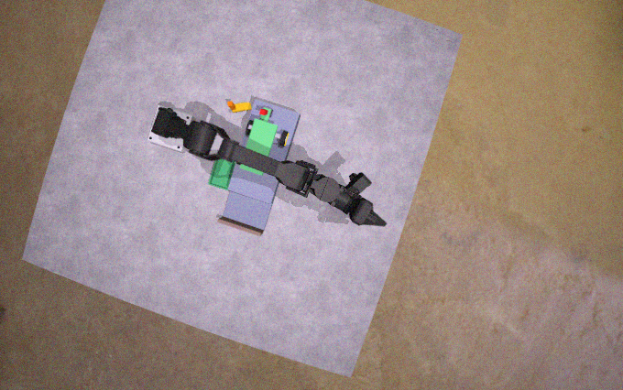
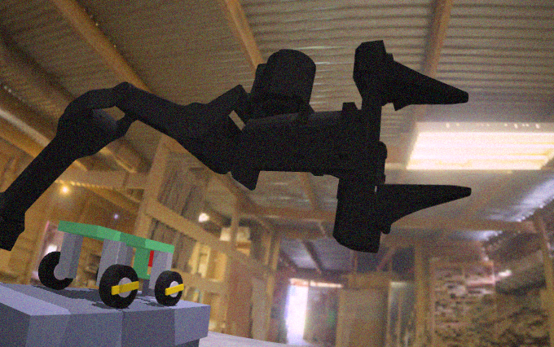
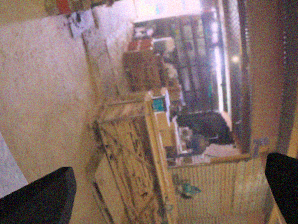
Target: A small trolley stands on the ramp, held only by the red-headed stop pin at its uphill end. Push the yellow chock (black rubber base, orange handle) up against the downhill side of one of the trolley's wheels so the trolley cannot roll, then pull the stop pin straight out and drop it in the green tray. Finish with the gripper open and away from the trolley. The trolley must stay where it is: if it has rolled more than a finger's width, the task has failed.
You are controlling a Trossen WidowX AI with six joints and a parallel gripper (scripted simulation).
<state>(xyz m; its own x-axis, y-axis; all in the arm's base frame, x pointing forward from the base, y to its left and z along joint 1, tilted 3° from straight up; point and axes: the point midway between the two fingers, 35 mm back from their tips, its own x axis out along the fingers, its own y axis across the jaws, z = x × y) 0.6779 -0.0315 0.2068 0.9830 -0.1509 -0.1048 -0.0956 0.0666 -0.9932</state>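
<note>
The stop pin lies 42 cm behind my gripper tip, 18 cm to the left of it and 10 cm below it. Round my gripper tip: trolley: 39 cm behind, 8 cm to the left, 12 cm below; then brown strip: 38 cm behind, 18 cm to the right, 20 cm below; then green tray: 51 cm behind, 3 cm to the right, 24 cm below.
</note>
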